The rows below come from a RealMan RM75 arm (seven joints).
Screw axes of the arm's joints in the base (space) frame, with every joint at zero. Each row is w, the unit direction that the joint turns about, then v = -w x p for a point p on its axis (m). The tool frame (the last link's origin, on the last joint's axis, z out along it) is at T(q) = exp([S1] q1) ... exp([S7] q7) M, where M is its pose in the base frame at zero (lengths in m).
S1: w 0 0 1 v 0 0 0
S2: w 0 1 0 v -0.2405 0 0
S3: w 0 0 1 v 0 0 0
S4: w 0 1 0 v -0.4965 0 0
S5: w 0 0 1 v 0 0 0
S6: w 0 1 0 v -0.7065 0 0
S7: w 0 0 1 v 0 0 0
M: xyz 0 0 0.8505 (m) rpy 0 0 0 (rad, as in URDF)
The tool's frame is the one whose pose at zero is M.
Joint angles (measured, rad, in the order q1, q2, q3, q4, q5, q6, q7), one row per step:
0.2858, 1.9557, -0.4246, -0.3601, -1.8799, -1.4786, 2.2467
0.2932, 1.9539, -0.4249, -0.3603, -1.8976, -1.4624, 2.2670
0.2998, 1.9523, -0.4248, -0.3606, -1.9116, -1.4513, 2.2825
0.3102, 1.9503, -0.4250, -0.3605, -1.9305, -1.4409, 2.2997
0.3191, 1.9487, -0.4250, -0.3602, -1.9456, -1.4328, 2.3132
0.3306, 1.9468, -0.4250, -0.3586, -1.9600, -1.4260, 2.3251
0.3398, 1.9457, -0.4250, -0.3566, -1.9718, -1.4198, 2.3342
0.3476, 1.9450, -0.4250, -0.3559, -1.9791, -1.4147, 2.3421
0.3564, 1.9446, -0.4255, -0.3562, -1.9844, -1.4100, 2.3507
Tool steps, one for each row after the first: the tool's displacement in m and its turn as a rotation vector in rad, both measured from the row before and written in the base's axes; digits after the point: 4 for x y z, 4 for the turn. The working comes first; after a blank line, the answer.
Tool pose at each row, in the base's axes (x y z in m, rotation vector in rad; the steps are taken from these numbers as rounded here):
0.3798, 0.2576, 0.0400, -1.5668, 2.1515, 1.1873
0.3810, 0.2598, 0.0389, -1.5536, 2.1732, 1.1618
0.3816, 0.2617, 0.0382, -1.5455, 2.1886, 1.1429
0.3813, 0.2647, 0.0371, -1.5437, 2.2060, 1.1193
0.3810, 0.2672, 0.0362, -1.5429, 2.2190, 1.1006
0.3797, 0.2705, 0.0353, -1.5469, 2.2297, 1.0840
0.3787, 0.2731, 0.0343, -1.5495, 2.2387, 1.0701
0.3777, 0.2756, 0.0338, -1.5508, 2.2442, 1.0617
0.3762, 0.2788, 0.0335, -1.5528, 2.2484, 1.0560

0.0012, 0.0022, -0.0011, -0.0171, -0.0048, -0.0169
0.0006, 0.0019, -0.0007, -0.0130, -0.0036, -0.0112
-0.0003, 0.0030, -0.0011, -0.0180, -0.0046, -0.0079
-0.0003, 0.0025, -0.0009, -0.0140, -0.0039, -0.0057
-0.0013, 0.0033, -0.0009, -0.0135, -0.0033, -0.0016
-0.0010, 0.0026, -0.0010, -0.0111, -0.0027, -0.0018
-0.0010, 0.0025, -0.0005, -0.0067, -0.0016, -0.0013
-0.0015, 0.0032, -0.0003, -0.0052, -0.0006, -0.0001

